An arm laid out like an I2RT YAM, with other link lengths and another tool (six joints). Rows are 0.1 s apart.
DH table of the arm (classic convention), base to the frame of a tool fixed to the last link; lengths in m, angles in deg. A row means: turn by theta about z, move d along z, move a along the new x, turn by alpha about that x. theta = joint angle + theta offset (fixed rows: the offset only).
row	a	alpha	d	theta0
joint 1	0.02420	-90.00	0.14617	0.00
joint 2	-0.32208	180.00	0.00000	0.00
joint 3	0.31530	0.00	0.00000	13.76
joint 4	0.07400	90.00	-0.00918	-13.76
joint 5	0.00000	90.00	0.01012	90.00
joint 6	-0.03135	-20.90	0.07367	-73.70
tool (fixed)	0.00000	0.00	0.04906	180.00
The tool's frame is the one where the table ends.
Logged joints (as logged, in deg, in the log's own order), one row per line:
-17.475 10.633 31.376 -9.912 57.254 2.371
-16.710 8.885 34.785 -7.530 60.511 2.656
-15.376 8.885 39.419 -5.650 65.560 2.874
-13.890 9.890 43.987 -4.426 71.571 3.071
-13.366 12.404 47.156 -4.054 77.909 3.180
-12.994 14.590 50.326 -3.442 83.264 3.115
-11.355 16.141 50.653 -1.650 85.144 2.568
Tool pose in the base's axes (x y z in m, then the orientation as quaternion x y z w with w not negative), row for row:
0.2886 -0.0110 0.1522 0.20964 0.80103 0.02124 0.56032
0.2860 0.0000 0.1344 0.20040 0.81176 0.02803 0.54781
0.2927 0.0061 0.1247 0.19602 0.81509 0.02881 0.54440
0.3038 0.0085 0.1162 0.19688 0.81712 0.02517 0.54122
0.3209 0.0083 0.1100 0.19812 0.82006 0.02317 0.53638
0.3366 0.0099 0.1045 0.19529 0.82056 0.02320 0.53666
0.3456 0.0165 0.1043 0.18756 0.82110 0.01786 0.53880
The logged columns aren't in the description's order. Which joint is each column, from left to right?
Columns, left to right: joint 5, joint 3, joint 4, joint 1, joint 2, joint 6.
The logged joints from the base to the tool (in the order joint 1, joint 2, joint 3, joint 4, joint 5, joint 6), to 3 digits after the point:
-9.912 57.254 10.633 31.376 -17.475 2.371
-7.530 60.511 8.885 34.785 -16.710 2.656
-5.650 65.560 8.885 39.419 -15.376 2.874
-4.426 71.571 9.890 43.987 -13.890 3.071
-4.054 77.909 12.404 47.156 -13.366 3.180
-3.442 83.264 14.590 50.326 -12.994 3.115
-1.650 85.144 16.141 50.653 -11.355 2.568

